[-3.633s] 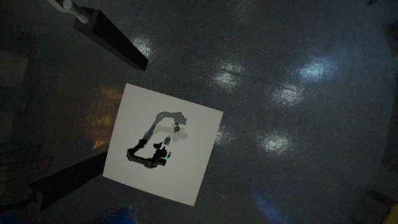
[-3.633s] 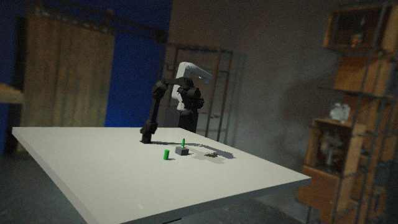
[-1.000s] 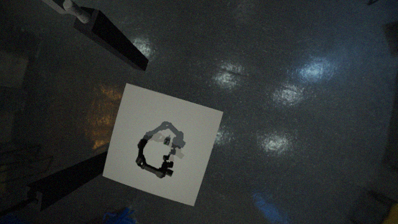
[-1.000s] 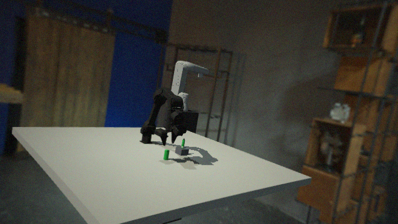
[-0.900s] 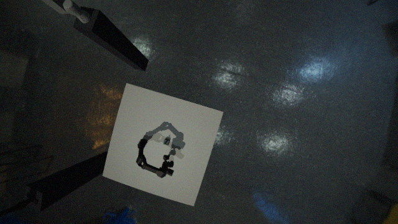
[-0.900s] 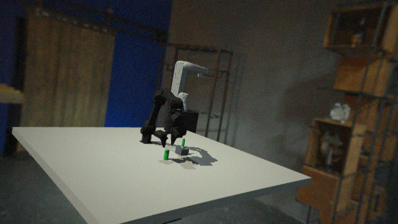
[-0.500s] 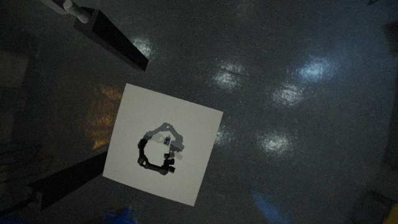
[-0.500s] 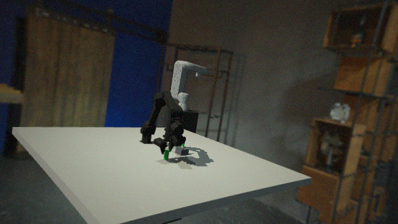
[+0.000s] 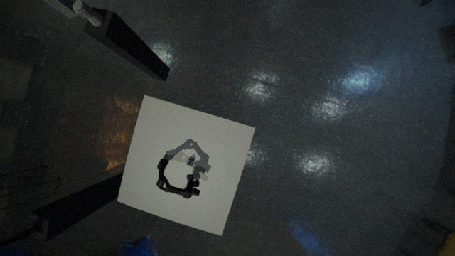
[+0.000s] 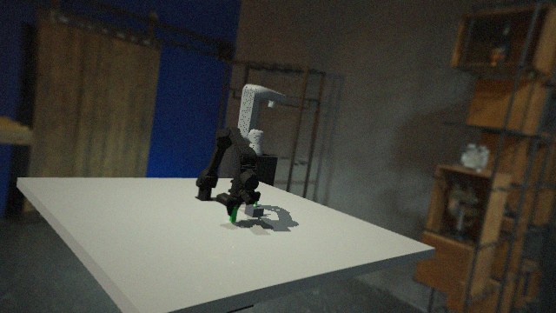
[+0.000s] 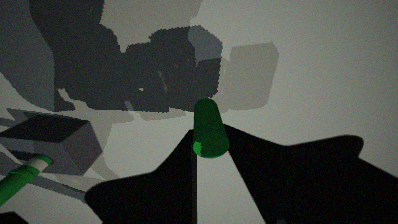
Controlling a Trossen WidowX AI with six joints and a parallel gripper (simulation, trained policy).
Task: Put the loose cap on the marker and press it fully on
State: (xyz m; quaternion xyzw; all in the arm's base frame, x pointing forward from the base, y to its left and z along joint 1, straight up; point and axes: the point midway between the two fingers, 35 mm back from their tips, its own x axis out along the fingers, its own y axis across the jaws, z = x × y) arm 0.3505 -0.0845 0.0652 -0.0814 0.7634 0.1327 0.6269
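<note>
My gripper tip is now 17 cm to the right of the holder block, 6 cm past it and 1 cm above it. Also, from my gripper tip: green cap: 1 cm ahead.
</note>
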